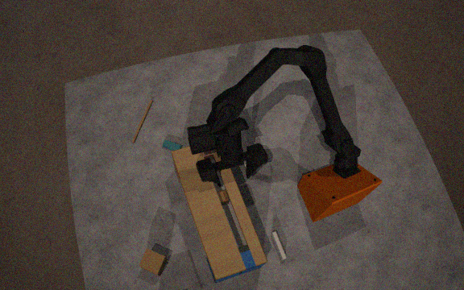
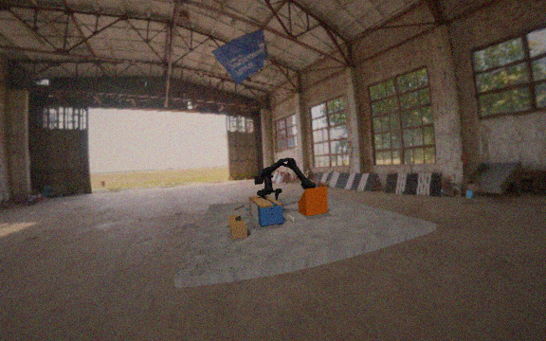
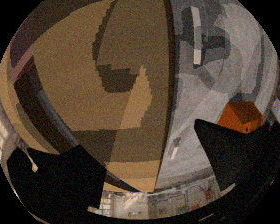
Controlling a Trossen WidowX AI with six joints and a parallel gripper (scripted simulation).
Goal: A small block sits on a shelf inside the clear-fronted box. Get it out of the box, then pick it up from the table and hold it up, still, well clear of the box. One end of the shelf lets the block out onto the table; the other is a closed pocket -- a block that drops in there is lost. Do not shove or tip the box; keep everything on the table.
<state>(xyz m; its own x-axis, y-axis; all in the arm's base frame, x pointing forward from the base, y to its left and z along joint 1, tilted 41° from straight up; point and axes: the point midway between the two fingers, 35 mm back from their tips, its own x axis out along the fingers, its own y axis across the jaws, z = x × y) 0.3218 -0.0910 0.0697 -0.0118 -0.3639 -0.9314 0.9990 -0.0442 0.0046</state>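
The brown block is 50 mm ahead of my gripper tip and 30 mm to the left of it. The rest, counted from my gripper tip: orange stick (200 mm ahead, 340 mm to the right, 80 mm below).
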